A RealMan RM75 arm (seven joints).
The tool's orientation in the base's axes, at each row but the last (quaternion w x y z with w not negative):
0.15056, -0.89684, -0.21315, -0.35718
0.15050, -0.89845, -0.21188, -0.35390
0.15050, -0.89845, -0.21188, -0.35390
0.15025, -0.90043, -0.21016, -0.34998
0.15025, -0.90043, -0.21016, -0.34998
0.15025, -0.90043, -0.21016, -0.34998
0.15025, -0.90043, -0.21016, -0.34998
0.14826, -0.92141, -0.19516, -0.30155
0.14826, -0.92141, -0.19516, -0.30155
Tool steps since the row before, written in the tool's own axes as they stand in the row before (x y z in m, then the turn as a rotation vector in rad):
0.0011, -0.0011, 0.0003, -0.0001, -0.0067, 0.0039
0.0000, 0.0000, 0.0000, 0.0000, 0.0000, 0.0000
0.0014, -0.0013, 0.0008, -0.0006, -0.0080, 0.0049
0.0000, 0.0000, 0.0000, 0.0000, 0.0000, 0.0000
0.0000, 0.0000, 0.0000, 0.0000, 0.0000, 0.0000
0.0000, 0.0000, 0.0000, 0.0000, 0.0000, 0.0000
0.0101, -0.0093, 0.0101, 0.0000, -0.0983, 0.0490
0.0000, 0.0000, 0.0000, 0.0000, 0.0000, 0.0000
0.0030, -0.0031, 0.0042, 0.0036, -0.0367, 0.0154
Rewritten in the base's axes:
0.0004, 0.0014, 0.0007, -0.0011, 0.0074, -0.0020
0.0000, 0.0000, 0.0000, 0.0000, 0.0000, 0.0000
0.0007, 0.0018, 0.0006, -0.0015, 0.0088, -0.0029
0.0000, 0.0000, 0.0000, 0.0000, 0.0000, 0.0000
0.0000, 0.0000, 0.0000, 0.0000, 0.0000, 0.0000
0.0000, 0.0000, 0.0000, 0.0000, 0.0000, 0.0000
0.0080, 0.0150, 0.0010, -0.0198, 0.1056, -0.0226
0.0000, 0.0000, 0.0000, 0.0000, 0.0000, 0.0000
0.0029, 0.0052, -0.0009, -0.0061, 0.0393, -0.0040

